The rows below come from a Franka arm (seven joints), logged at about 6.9 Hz.
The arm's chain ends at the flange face. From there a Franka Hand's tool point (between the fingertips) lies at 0.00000 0.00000 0.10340 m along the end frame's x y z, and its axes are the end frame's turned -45 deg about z.
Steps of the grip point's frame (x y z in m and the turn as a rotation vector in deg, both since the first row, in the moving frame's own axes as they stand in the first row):
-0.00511, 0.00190, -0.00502, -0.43, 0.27, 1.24
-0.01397, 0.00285, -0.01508, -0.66, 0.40, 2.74
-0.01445, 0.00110, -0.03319, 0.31, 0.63, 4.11
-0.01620, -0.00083, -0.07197, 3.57, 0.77, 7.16
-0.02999, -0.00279, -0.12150, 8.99, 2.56, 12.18
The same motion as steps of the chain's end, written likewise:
-0.00316, 0.00474, -0.00502, -0.11, 0.49, 1.24
-0.00921, 0.01153, -0.01507, -0.18, 0.75, 2.74
-0.00989, 0.01218, -0.03318, 0.66, 0.23, 4.11
-0.00883, 0.01661, -0.07176, 3.07, -1.98, 7.16
-0.01663, 0.03466, -0.12013, 8.17, -4.55, 12.18

